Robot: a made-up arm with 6 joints. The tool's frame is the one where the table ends. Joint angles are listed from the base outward.
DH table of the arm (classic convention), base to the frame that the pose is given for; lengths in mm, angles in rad. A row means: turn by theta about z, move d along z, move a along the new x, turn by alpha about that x. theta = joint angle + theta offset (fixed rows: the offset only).
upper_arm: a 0, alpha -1.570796, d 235, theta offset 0
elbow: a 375, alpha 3.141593, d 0, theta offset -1.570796
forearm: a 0, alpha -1.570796, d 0, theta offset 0
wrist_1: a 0, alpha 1.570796, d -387, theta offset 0
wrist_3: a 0, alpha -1.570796, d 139, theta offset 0
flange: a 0, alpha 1.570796, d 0, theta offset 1.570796
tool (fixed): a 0, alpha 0, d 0, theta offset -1.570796
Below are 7 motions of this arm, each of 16 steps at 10 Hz.
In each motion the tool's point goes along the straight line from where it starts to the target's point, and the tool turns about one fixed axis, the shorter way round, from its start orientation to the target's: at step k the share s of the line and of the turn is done. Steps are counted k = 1, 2, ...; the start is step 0. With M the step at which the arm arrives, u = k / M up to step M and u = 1 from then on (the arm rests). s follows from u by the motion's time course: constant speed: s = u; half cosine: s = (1 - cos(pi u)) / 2; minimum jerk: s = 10 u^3 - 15 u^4 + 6 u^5.
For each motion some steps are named. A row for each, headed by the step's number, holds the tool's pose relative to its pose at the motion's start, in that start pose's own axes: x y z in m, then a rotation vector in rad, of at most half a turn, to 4 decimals.
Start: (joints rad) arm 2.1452 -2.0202 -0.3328 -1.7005 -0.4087 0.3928
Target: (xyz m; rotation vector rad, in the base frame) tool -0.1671 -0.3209 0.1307 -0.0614 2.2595 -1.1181
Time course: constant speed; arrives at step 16
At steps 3, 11, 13, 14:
3: -0.0381 0.0178 -0.0748 -0.2332 0.1883 0.3025
11: -0.1397 0.0651 -0.2742 -0.8552 0.6906 1.1091
13: -0.1651 0.0769 -0.3241 -1.0107 0.8162 1.3107
14: -0.1778 0.0829 -0.3490 -1.0885 0.8790 1.4115

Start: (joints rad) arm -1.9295 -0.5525 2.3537 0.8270 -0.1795 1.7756
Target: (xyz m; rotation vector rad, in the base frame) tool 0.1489 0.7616 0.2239 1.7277 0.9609 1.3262
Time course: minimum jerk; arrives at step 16
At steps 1, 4, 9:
1: 0.0001 -0.0004 -0.0007 0.0029 0.0000 0.0002
4: 0.0051 -0.0169 -0.0333 0.1332 -0.0023 0.0084
9: 0.0304 -0.1008 -0.1981 0.7929 -0.0136 0.0502

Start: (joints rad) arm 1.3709 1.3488 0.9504 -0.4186 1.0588 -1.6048
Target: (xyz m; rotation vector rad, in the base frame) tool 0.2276 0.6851 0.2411 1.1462 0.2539 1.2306
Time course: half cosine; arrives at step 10
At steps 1, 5, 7, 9, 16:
1: 0.0016 0.0018 -0.0022 -0.0226 0.0046 -0.0040
5: 0.0332 0.0367 -0.0444 -0.4619 0.0943 -0.0815
7: 0.0528 0.0582 -0.0704 -0.7334 0.1497 -0.1294
9: 0.0649 0.0715 -0.0865 -0.9012 0.1839 -0.1590
16: 0.0665 0.0733 -0.0887 -0.9238 0.1885 -0.1630

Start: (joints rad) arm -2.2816 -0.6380 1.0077 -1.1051 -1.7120 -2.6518
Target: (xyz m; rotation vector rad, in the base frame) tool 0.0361 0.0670 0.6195 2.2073 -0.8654 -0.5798
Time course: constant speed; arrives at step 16
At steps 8, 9, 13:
8: 0.0494 -0.0686 0.1358 -0.1604 0.1016 -0.1556
9: 0.0555 -0.0772 0.1528 -0.1805 0.1143 -0.1751
13: 0.0802 -0.1115 0.2207 -0.2607 0.1651 -0.2529

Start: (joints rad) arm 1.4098 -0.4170 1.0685 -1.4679 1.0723 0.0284
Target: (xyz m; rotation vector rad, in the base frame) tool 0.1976 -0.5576 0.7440 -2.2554 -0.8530 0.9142
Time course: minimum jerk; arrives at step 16
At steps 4, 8, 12, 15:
4: 0.0168 0.0493 0.0403 0.0879 -0.1253 -0.0863
8: 0.0810 0.2383 0.1948 0.4246 -0.6051 -0.4168
12: 0.1452 0.4272 0.3492 0.7613 -1.0850 -0.7472
15: 0.1616 0.4755 0.3887 0.8473 -1.2076 -0.8317

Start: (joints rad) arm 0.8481 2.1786 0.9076 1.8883 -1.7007 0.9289
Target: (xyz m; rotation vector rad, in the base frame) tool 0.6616 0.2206 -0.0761 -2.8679 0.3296 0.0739
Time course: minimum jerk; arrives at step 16
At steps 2, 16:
2: 0.0070 0.0020 -0.0014 0.0143 -0.0040 -0.0048
16: 0.4353 0.1264 -0.0850 0.8900 -0.2510 -0.2996

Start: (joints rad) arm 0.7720 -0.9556 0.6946 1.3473 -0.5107 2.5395
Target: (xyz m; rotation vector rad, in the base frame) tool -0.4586 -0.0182 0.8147 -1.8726 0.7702 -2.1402
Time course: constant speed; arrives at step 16
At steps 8, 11, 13, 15, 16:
8: -0.0831 -0.1541 -0.0467 -0.0777 0.2652 0.1064
11: -0.1143 -0.2118 -0.0642 -0.1068 0.3646 0.1463
13: -0.1350 -0.2503 -0.0759 -0.1262 0.4309 0.1729
15: -0.1558 -0.2888 -0.0875 -0.1456 0.4972 0.1995
16: -0.1662 -0.3081 -0.0934 -0.1554 0.5303 0.2128

